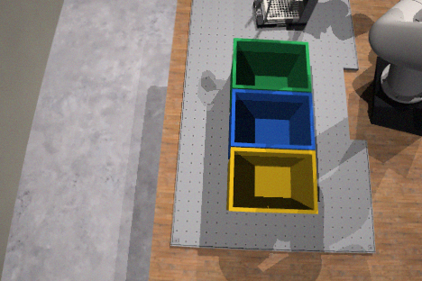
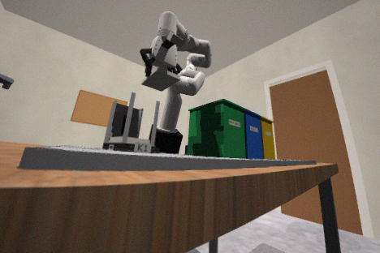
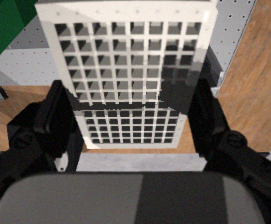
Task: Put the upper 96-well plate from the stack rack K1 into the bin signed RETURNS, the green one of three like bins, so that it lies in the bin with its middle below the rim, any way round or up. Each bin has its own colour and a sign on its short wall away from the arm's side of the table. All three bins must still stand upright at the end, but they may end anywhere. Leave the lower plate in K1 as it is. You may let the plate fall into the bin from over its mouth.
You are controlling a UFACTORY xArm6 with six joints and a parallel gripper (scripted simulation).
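My gripper is now 4 cm short of the green bin, 23 cm to the right of it and 16 cm above it. Round my hand: blue bin (2 cm ahead, 36 cm to the left, 16 cm below); then yellow bin (1 cm ahead, 49 cm to the left, 16 cm below).
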